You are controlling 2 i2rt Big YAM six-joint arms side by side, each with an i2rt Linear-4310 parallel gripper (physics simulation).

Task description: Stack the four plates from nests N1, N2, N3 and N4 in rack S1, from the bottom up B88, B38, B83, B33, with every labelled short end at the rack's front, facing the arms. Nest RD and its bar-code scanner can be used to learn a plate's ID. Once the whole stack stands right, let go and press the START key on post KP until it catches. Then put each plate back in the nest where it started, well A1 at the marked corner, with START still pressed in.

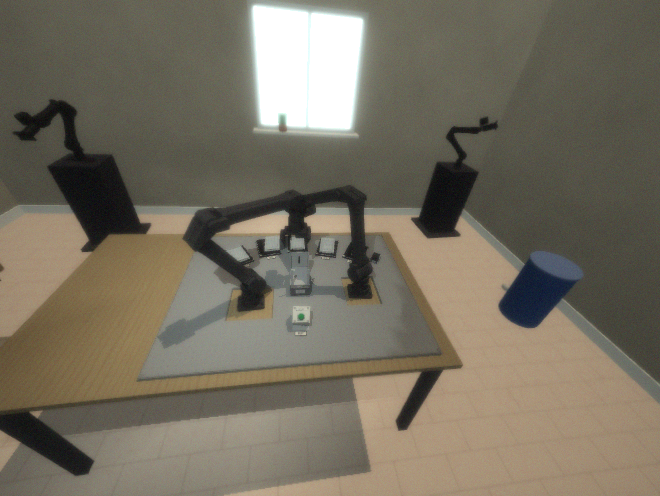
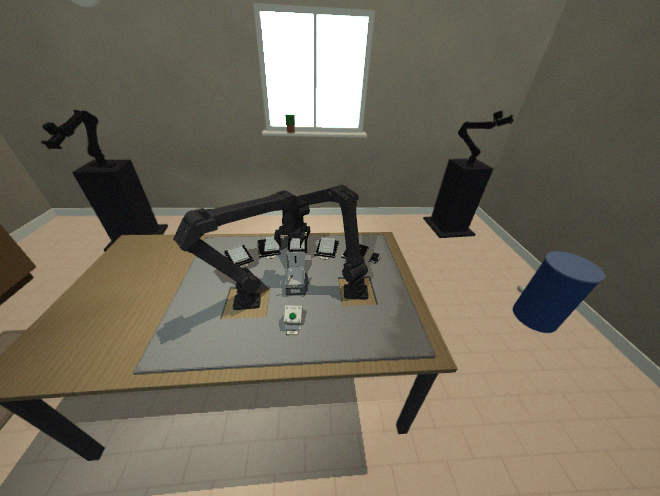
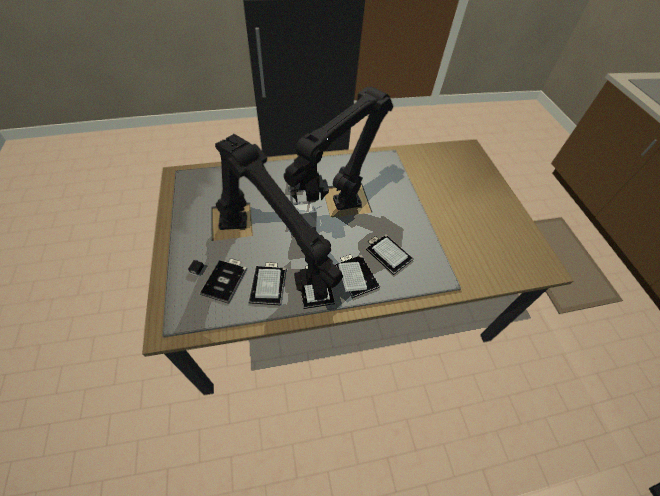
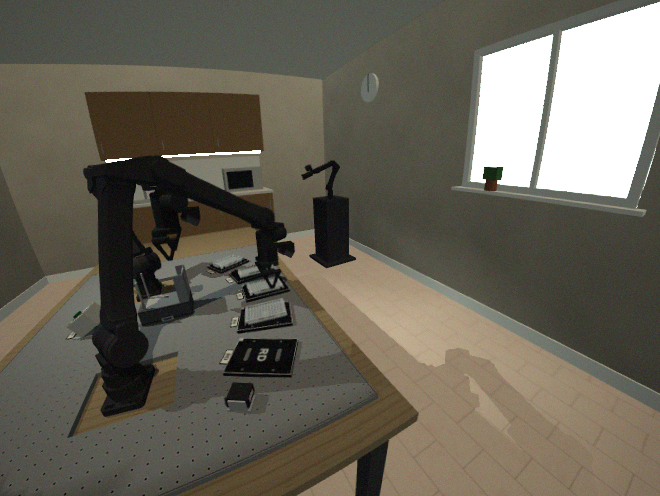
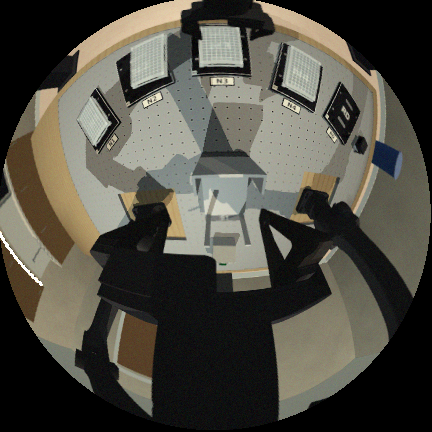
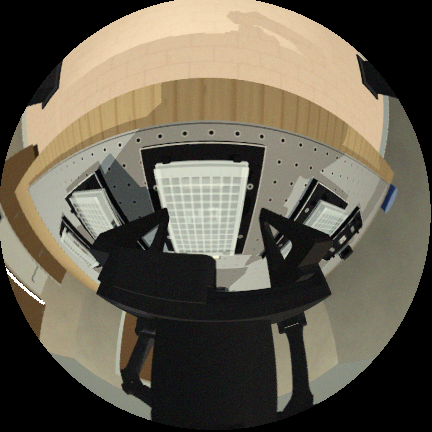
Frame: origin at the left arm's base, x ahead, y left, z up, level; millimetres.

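Seen in the pictures: left gripper, fingertip midpoint: (image 1: 295,247) (image 2: 290,247) (image 4: 172,255) (image 5: 213,213); right gripper, fingertip midpoint: (image 1: 299,239) (image 2: 299,239) (image 4: 269,283) (image 5: 225,36) (image 6: 213,212); left arm's base, link origin: (image 1: 251,303) (image 2: 247,302) (image 3: 347,201) (image 4: 150,292); right arm's base, link origin: (image 1: 359,292) (image 2: 355,292) (image 3: 233,221) (image 4: 131,390) (image 5: 311,200).
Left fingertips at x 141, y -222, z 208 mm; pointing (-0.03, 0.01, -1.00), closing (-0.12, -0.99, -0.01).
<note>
Pixels of each thing's top centre, then the offset from my left fingertips to it. "spot": a spot on its surface instead. Level surfaces: height alone.
- N1's plate, top centre: (image 6: 77,252) (image 5: 89,120) (image 3: 390,251) (image 4: 227,260) (image 1: 237,253) (image 2: 237,253) 203 mm ahead, 298 mm left, 169 mm down
- N2's plate, top centre: (image 6: 98,236) (image 5: 144,56) (image 3: 352,274) (image 4: 253,267) (image 1: 272,241) (image 2: 272,241) 281 mm ahead, 106 mm left, 155 mm down
- N3's plate, top centre: (image 6: 202,223) (image 5: 219,41) (image 3: 315,284) (image 4: 264,283) (image 1: 297,241) (image 2: 297,241) 283 mm ahead, 44 mm right, 169 mm down
- N4's plate, top centre: (image 6: 316,241) (image 5: 305,70) (image 4: 264,307) (image 3: 268,281) (image 1: 327,243) (image 2: 326,243) 229 mm ahead, 219 mm right, 160 mm down
- grey rack S1, top centre: (image 5: 228,222) (image 4: 157,274) (image 3: 302,199) (image 1: 299,261) (image 2: 294,261) 57 mm back, 16 mm right, 47 mm down
- Post KP, top centre: (image 5: 222,266) (image 4: 78,309) (image 1: 301,311) (image 2: 292,311) 306 mm back, 7 mm left, 112 mm down
- green START key, top centre: (image 1: 301,314) 314 mm back, 9 mm left, 121 mm down
- Nest RD, top centre: (image 4: 262,354) (image 6: 349,245) (image 5: 354,117) (image 3: 216,277) (image 2: 359,248) (image 1: 360,248) 161 mm ahead, 407 mm right, 161 mm down
- small black scanner, surface spot: (image 4: 240,395) (image 3: 192,266) spot: 87 mm ahead, 494 mm right, 162 mm down
- grey mat, surface height: 195 mm down
White plates sit in the black nests: N1's plate (image 5: 94,121) (image 3: 390,252), N2's plate (image 5: 149,62) (image 3: 352,275), N3's plate (image 5: 221,46) (image 6: 202,200) and N4's plate (image 5: 302,72) (image 4: 265,310). N2's plate lies off to one side of its nest. My right gripper (image 6: 213,212) (image 4: 273,285) is open above N3's plate, which shows left of centre between the fingertips. My left gripper (image 5: 213,213) (image 4: 169,258) is open above grey rack S1 (image 5: 230,164) (image 4: 165,313), in which I see no plate. Post KP (image 1: 301,310) (image 2: 292,310) carries the green START key (image 1: 301,317). Plate IDs are unreadable.
Nest RD (image 4: 274,362) (image 5: 342,114) holds no plate, and the small black scanner (image 4: 240,395) (image 3: 196,267) stands beside it. The right forearm (image 3: 282,208) reaches across the grey mat (image 3: 197,314). The left elbow (image 3: 376,101) is raised beside the rack.
</note>
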